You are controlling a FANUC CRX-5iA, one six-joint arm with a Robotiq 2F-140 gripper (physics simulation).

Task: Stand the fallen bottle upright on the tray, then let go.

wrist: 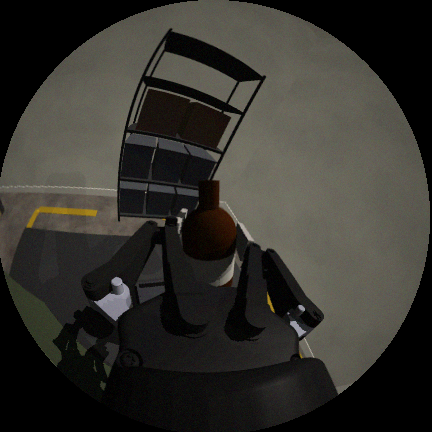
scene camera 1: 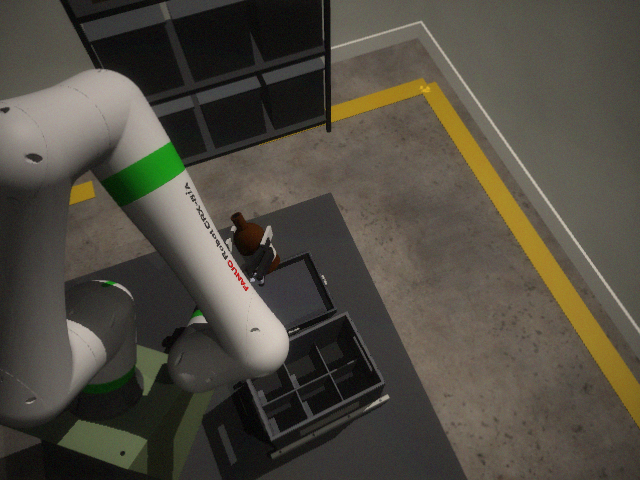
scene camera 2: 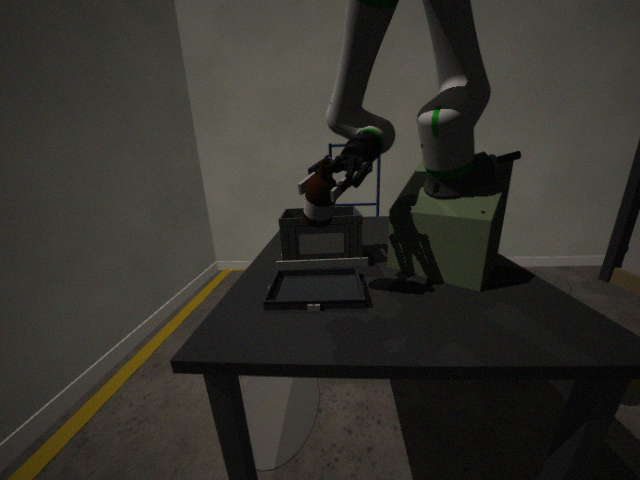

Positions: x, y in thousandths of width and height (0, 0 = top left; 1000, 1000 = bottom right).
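Observation:
My gripper appears in scene camera 2 (scene camera 2: 493, 403), in scene camera 1 (scene camera 1: 395, 480) and in the wrist view (wrist: 487, 517). The same views show a brown bottle: (scene camera 2: 498, 439), (scene camera 1: 387, 497) and (wrist: 483, 541) for the bottle.

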